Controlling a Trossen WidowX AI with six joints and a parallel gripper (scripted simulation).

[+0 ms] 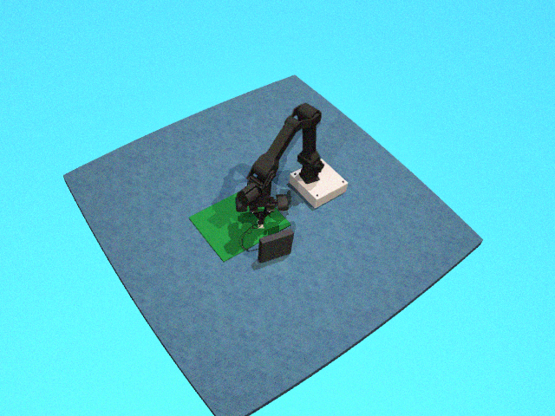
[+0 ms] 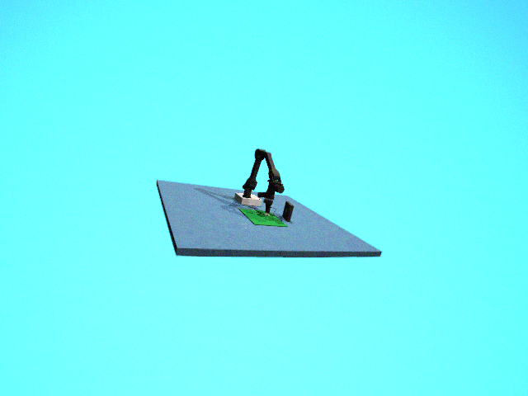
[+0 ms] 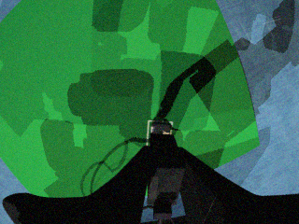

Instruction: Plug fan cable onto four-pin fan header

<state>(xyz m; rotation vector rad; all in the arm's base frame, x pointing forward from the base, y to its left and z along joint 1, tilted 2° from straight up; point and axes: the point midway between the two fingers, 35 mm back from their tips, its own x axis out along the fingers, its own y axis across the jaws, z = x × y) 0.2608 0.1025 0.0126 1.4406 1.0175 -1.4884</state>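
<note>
Right now my gripper tip is 7 cm short of the green board, 5 cm above it and 4 cm to the left of it. Also, from my gripper tip: dark fan: 14 cm to the left, 2 cm ahead, 2 cm above.
</note>
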